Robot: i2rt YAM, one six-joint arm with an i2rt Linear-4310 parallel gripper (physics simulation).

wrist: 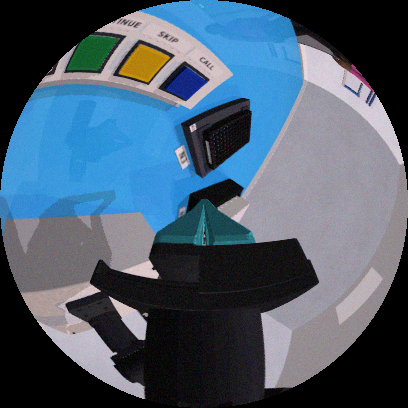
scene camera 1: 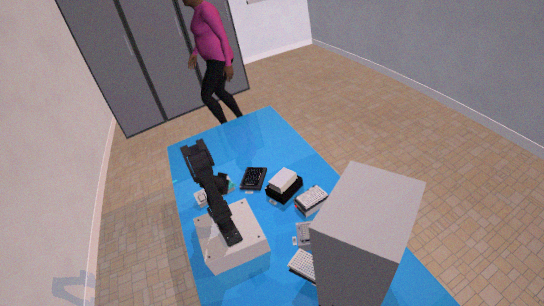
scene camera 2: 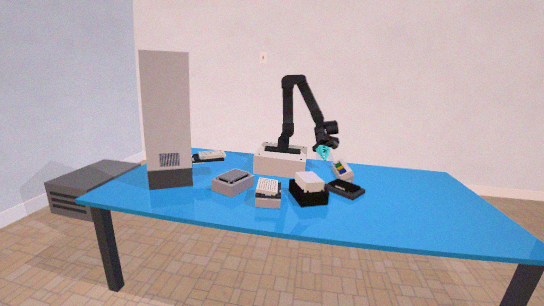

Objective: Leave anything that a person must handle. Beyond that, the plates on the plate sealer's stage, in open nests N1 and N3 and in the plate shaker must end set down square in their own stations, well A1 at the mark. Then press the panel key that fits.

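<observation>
My gripper (scene camera 1: 230, 184) (scene camera 2: 324, 156) (wrist: 203, 204) is shut and empty, above the table near the key panel (scene camera 1: 201, 197) (scene camera 2: 347, 175) (wrist: 222, 75). The wrist view shows its green, yellow (SKIP) and blue (CALL) keys. A black plate (scene camera 1: 254, 177) (wrist: 231, 139) lies in dark nest N3 (scene camera 2: 356, 194) (wrist: 192, 152). A tall white plate (scene camera 1: 283, 179) (scene camera 2: 309, 181) sits in a black nest (scene camera 2: 309, 198) (wrist: 214, 193). A white plate (scene camera 1: 314, 197) (scene camera 2: 268, 186) rests on a small pale device. A grey device (scene camera 1: 300, 240) (scene camera 2: 232, 186) bears a plate. Another white plate (scene camera 1: 303, 262) (scene camera 2: 212, 154) is beside the tower. Exact squareness and A1 corners cannot be told.
A tall grey tower (scene camera 1: 370, 210) (scene camera 2: 166, 110) stands on the blue table (scene camera 1: 240, 137) (scene camera 2: 410, 215) and partly hides two plates in scene camera 1. The arm's pale base block (scene camera 1: 250, 220) (scene camera 2: 280, 165) is beside the panel. A person in pink (scene camera 1: 212, 37) is at the table's far end.
</observation>
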